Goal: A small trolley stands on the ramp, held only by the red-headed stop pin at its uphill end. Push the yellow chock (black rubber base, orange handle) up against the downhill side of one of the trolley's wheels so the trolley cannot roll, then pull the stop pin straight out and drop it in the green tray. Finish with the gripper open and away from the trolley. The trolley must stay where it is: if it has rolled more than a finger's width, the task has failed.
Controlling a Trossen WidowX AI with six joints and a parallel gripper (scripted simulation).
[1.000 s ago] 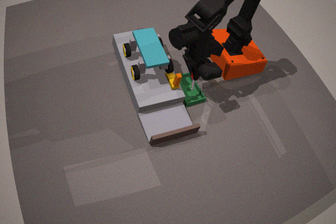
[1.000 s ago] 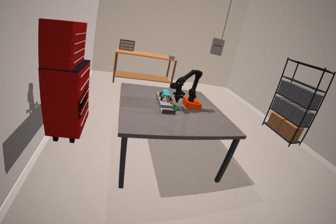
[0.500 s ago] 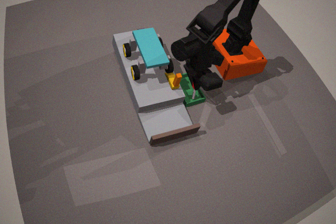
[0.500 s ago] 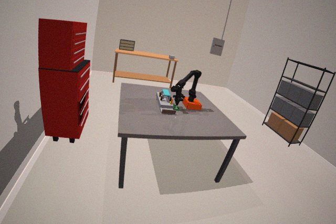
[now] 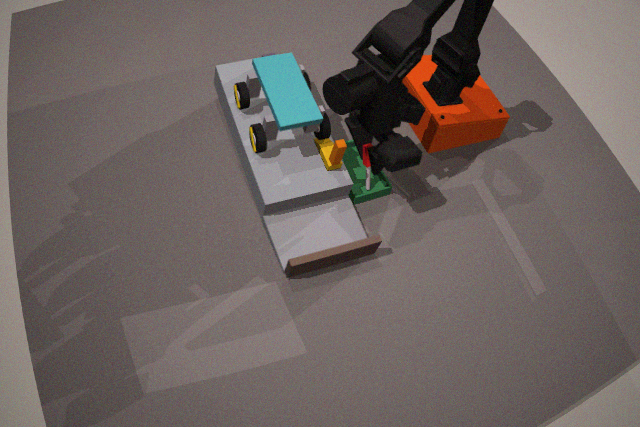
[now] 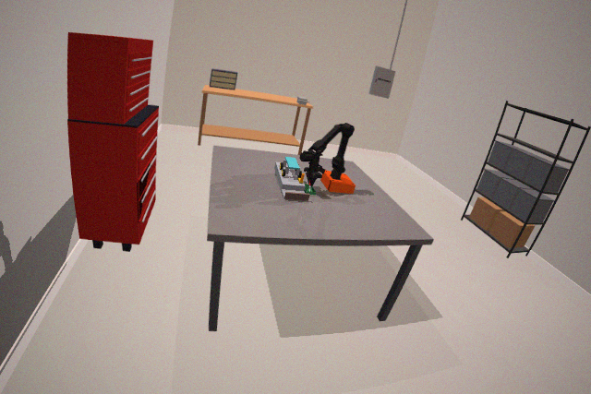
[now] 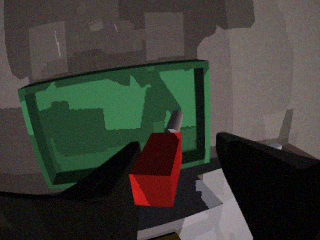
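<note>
The yellow chock is 7 cm ahead of my gripper tip, 3 cm to the right of it and 3 cm above it. The rest, counted from my gripper tip: trolley 12 cm ahead, 12 cm to the right, 6 cm above; then red-headed stop pin 1 cm below; then brown bar 12 cm ahead, 13 cm to the left, 2 cm below.
</note>
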